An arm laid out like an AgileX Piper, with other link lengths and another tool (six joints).
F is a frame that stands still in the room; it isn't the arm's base.
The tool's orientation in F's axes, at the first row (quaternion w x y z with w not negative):
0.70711, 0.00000, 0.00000, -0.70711
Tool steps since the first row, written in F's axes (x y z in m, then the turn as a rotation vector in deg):
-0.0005, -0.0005, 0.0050, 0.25, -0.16, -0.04
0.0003, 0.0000, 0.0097, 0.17, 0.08, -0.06
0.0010, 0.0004, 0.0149, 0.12, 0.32, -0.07
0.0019, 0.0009, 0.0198, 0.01, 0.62, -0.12
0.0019, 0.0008, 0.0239, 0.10, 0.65, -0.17
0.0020, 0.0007, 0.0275, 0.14, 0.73, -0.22
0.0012, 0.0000, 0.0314, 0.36, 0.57, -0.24
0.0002, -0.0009, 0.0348, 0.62, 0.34, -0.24
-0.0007, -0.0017, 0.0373, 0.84, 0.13, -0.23
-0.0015, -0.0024, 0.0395, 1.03, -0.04, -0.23
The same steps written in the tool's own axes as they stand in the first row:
0.0005, -0.0005, 0.0050, 0.16, 0.25, -0.04
0.0000, 0.0003, 0.0097, -0.08, 0.17, -0.06
-0.0004, 0.0010, 0.0149, -0.32, 0.12, -0.07
-0.0009, 0.0019, 0.0198, -0.62, 0.01, -0.12
-0.0008, 0.0019, 0.0239, -0.65, 0.10, -0.17
-0.0007, 0.0020, 0.0275, -0.73, 0.14, -0.22
0.0000, 0.0012, 0.0314, -0.57, 0.36, -0.24
0.0009, 0.0002, 0.0348, -0.34, 0.62, -0.24
0.0017, -0.0007, 0.0373, -0.13, 0.84, -0.23
0.0024, -0.0015, 0.0395, 0.04, 1.03, -0.23

